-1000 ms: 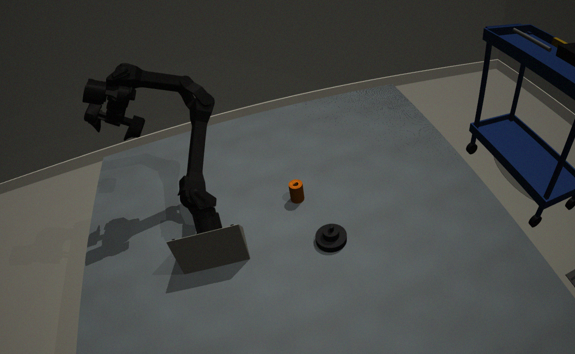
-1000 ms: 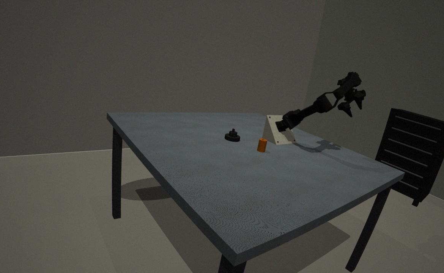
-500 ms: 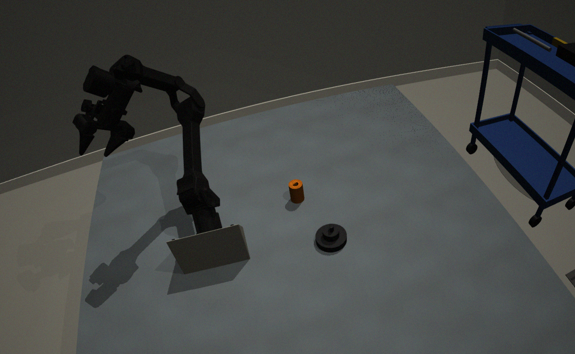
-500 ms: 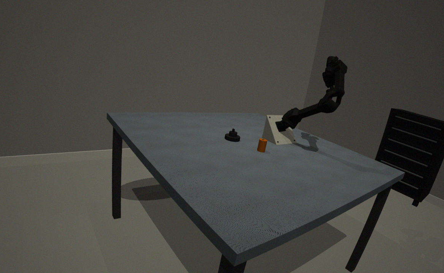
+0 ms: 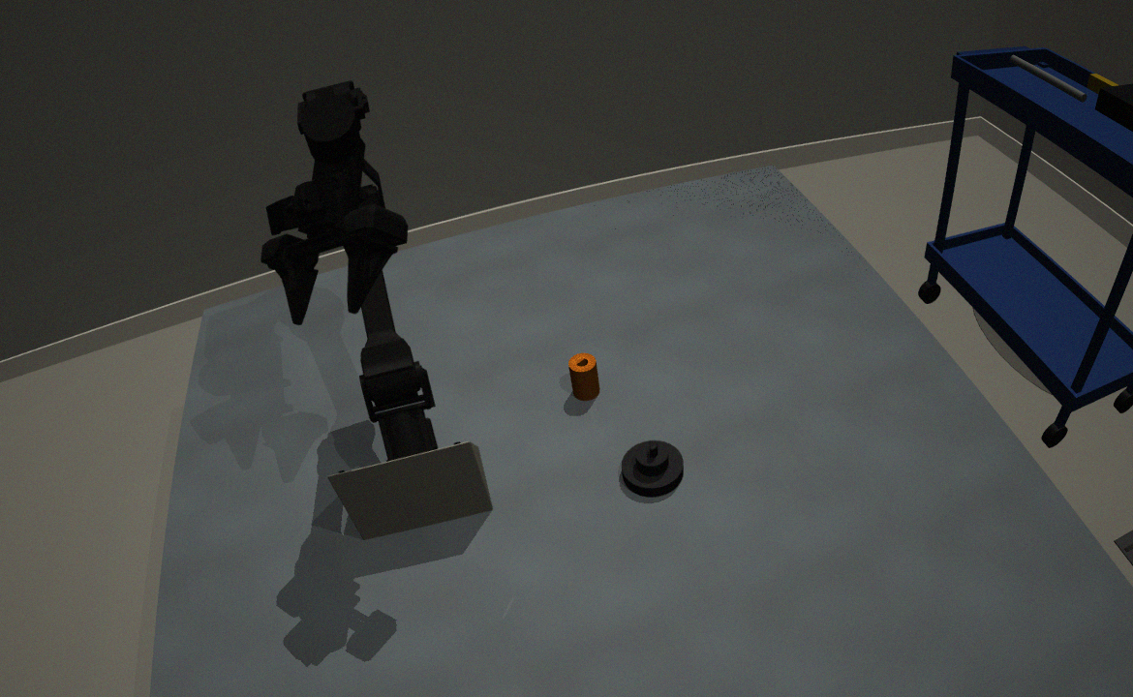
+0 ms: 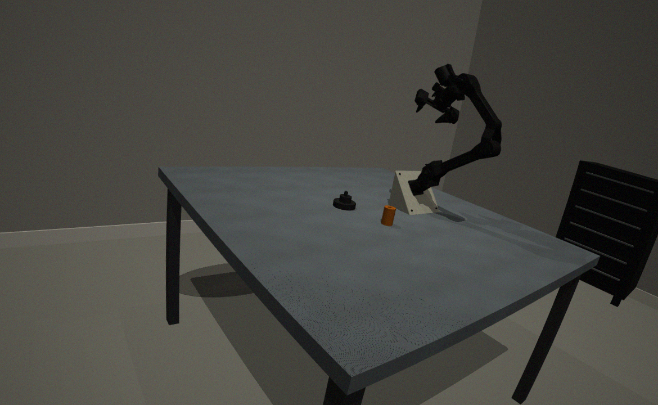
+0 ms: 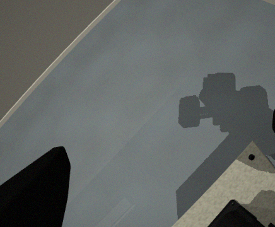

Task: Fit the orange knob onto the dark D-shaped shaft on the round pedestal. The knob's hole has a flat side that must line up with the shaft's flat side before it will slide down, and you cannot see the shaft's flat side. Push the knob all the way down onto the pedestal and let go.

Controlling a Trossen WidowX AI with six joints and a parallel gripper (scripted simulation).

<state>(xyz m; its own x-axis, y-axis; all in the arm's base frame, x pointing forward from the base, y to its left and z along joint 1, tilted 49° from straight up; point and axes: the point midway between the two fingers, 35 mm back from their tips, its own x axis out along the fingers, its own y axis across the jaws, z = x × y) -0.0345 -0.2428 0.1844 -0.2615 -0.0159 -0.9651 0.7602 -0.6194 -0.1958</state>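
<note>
Right now my gripper tip is 30 cm short of the orange knob, 16 cm to the right of it and 34 cm above it. Round my gripper tip: dark round pedestal: 33 cm ahead, 3 cm to the right, 34 cm below.
</note>
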